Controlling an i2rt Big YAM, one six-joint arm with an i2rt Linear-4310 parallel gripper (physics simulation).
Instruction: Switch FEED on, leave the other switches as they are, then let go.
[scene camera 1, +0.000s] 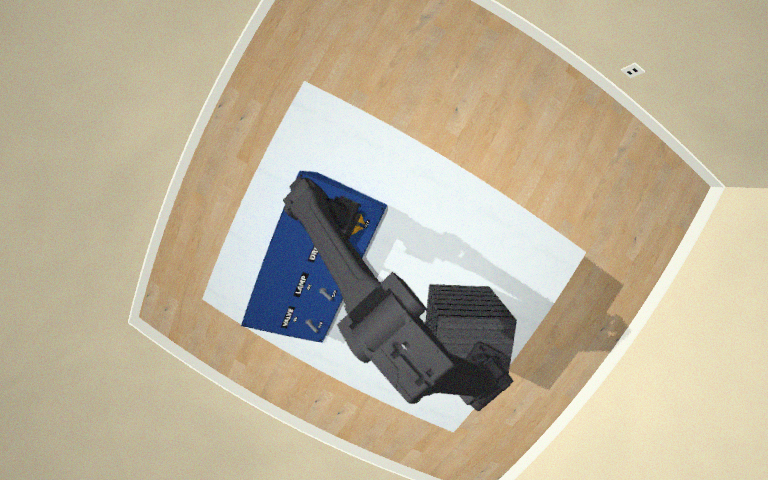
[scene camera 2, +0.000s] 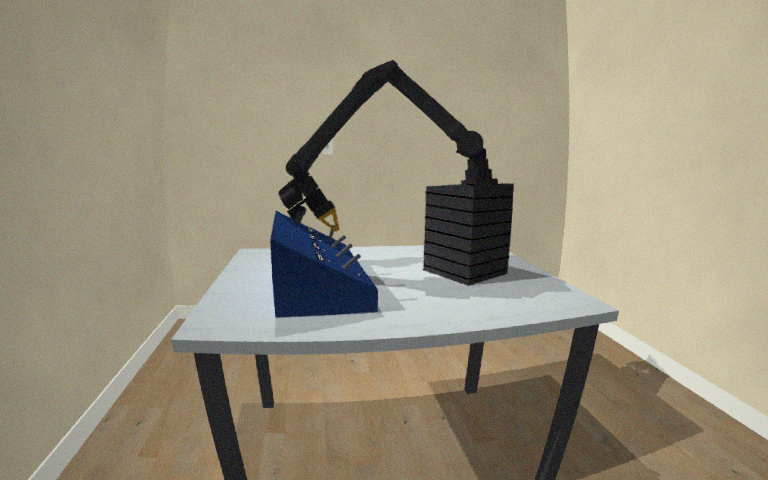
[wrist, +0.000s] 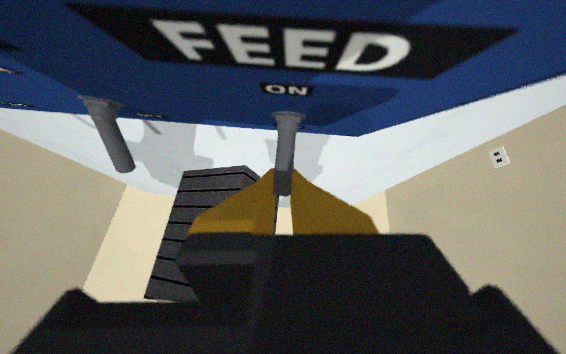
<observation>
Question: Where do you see my gripper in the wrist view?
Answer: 282, 176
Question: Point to my gripper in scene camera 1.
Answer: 362, 225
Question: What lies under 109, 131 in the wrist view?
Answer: A drive lever.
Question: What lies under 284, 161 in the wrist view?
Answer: A feed lever.
</observation>
